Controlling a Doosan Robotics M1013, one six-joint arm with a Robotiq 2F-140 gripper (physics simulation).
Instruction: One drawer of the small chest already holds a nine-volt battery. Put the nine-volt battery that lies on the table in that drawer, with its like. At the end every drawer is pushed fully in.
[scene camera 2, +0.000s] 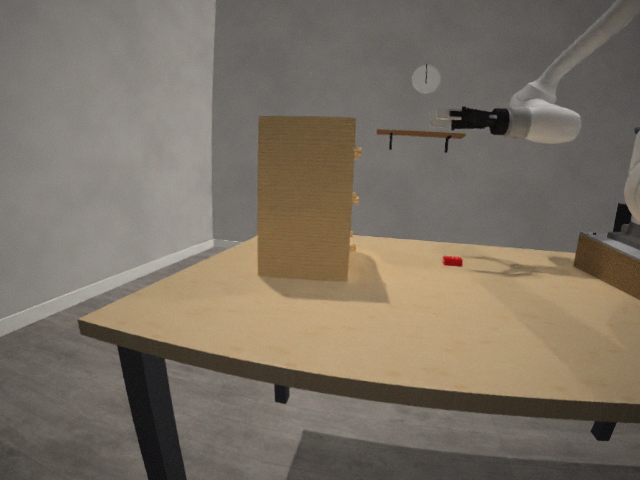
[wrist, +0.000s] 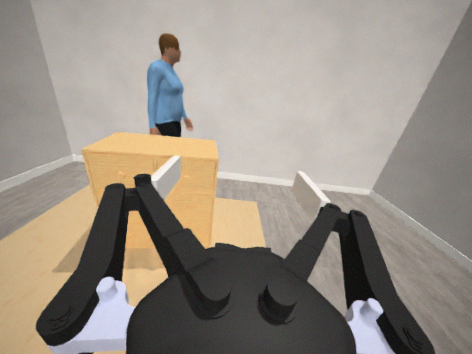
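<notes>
The small wooden chest stands upright on the table. Its side faces scene camera 2 and its knobs stick out on the right; no drawer is seen standing out. The insides of the drawers are hidden. A red nine-volt battery lies on the table to the right of the chest, apart from it; it does not show in the wrist view. My gripper is open and empty. It points level toward the chest from the right, near the height of the chest's top and high above the battery.
The wooden table carries the chest. The robot's base block is at the right. A wall shelf and a round clock are on the far wall. A person in blue stands behind the chest.
</notes>
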